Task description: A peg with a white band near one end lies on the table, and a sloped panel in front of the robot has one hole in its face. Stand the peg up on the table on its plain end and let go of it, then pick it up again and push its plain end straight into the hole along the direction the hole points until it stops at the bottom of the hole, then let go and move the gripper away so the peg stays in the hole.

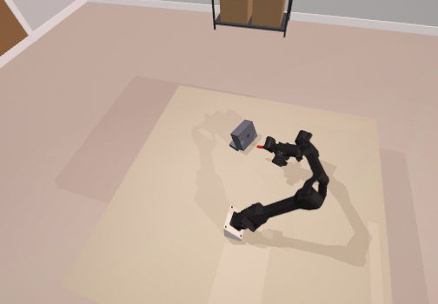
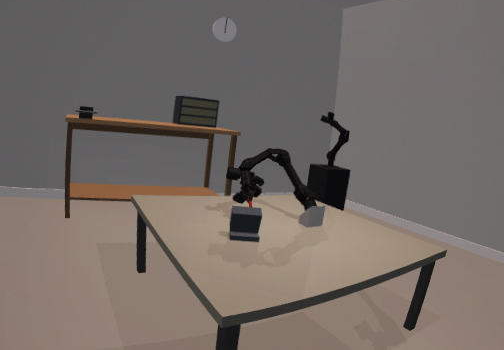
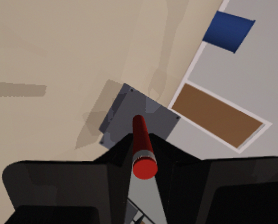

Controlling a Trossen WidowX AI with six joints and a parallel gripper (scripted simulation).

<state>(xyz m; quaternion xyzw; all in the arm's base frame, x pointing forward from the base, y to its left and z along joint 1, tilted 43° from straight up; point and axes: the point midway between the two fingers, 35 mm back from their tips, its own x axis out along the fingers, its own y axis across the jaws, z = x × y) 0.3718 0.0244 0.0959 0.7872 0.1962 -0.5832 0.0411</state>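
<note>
Right now my gripper tip is 13 cm to the right of the grey sloped panel, 8 cm short of it and 5 cm above it. The rest, counted from my gripper tip: red peg: 1 cm to the right, 1 cm above.
</note>
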